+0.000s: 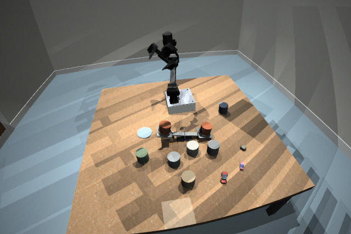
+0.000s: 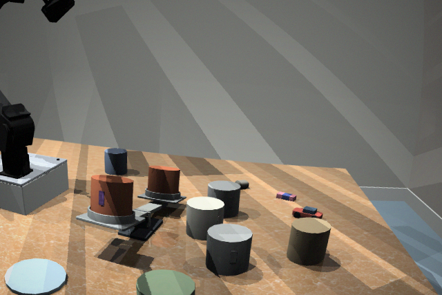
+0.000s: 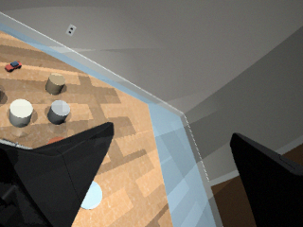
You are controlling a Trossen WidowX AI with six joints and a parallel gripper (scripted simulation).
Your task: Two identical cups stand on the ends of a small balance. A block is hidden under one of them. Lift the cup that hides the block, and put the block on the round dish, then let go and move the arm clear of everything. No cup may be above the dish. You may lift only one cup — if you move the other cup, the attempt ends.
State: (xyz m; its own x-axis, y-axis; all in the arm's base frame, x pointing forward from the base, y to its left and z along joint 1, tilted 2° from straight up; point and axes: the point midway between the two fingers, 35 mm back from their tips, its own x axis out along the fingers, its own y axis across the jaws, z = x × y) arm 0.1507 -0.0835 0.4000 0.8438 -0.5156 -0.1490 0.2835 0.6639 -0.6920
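My gripper tip is now 42 cm above the teal block, 26 cm to the right of it and 14 cm short of it. Round my gripper tip: green cup (43 cm below, 24 cm ahead, 14 cm to the right); pale blue round dish (46 cm below, 13 cm to the right, 4 cm ahead); cream cup (43 cm below, 27 cm ahead, 14 cm to the left).
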